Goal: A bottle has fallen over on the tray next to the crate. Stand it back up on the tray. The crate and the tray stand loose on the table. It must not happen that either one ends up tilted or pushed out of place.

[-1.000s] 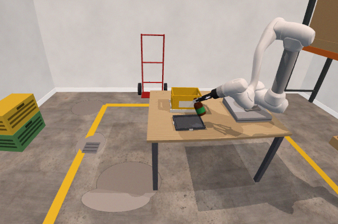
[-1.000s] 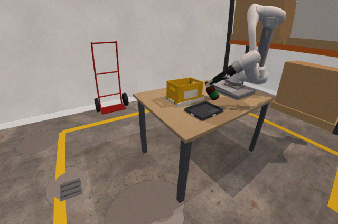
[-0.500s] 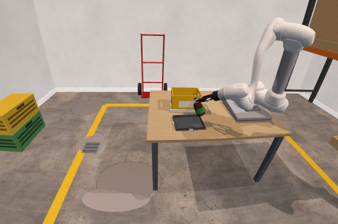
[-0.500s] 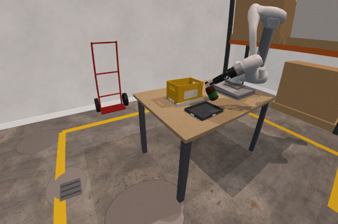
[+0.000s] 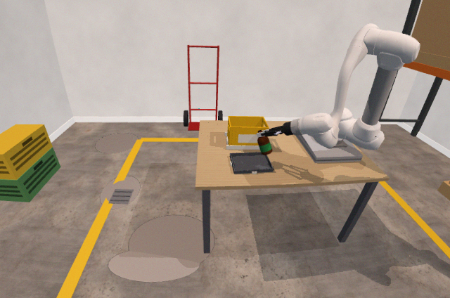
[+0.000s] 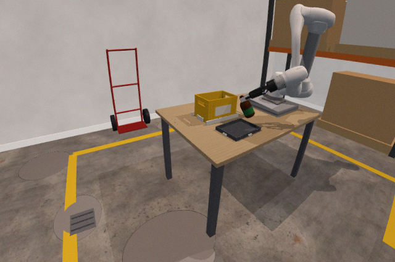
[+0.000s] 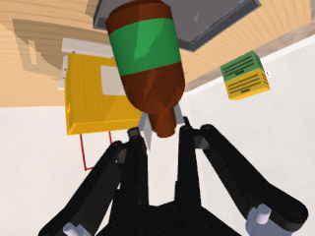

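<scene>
Now: hand 6 cm above the bottle, 1 cm to the right of it and 1 cm past it. Also, from my hand: dark tray 20 cm below, 7 cm ahead, 3 cm to the left; yellow crate 24 cm to the right, 13 cm below, 4 cm ahead.
</scene>
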